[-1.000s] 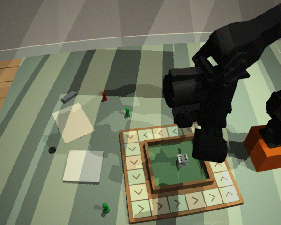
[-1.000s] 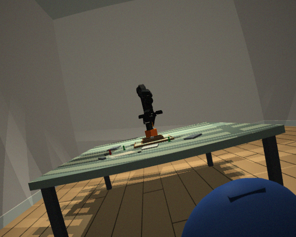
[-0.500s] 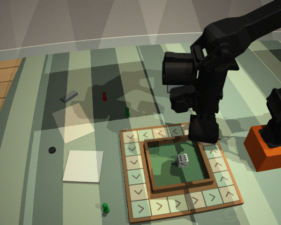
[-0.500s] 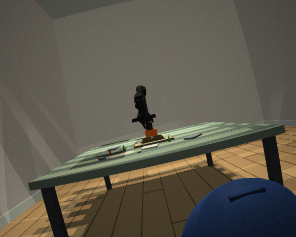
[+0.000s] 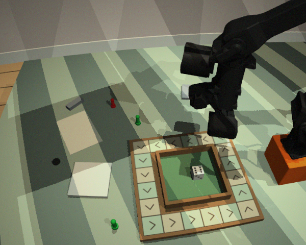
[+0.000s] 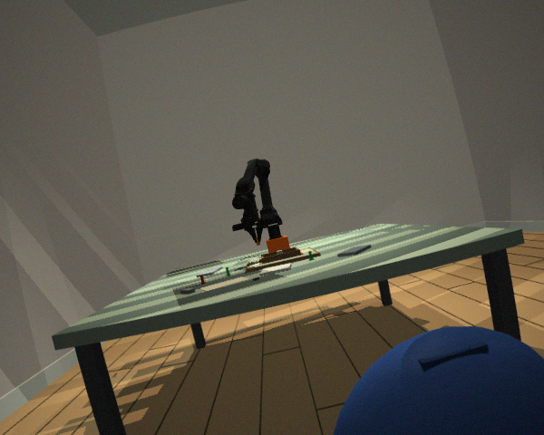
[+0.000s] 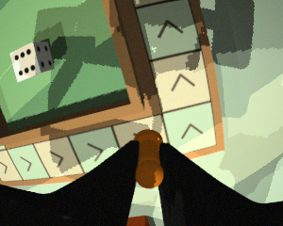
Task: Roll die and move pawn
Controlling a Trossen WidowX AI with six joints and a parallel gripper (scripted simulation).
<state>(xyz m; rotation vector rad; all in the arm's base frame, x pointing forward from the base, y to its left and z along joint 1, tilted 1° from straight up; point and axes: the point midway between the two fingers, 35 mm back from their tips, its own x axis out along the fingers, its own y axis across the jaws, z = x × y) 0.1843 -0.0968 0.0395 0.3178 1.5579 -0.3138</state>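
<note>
Now: gripper tip 70 mm short of the white die, 80 mm to the right of it and 60 mm above it. From my gripper tip the other things lie so: grey slab: 60 mm behind, 240 mm to the right, 80 mm below; then orange pawn: 10 mm above; then green dice tray: 90 mm ahead, 70 mm to the left, 80 mm below.
</note>
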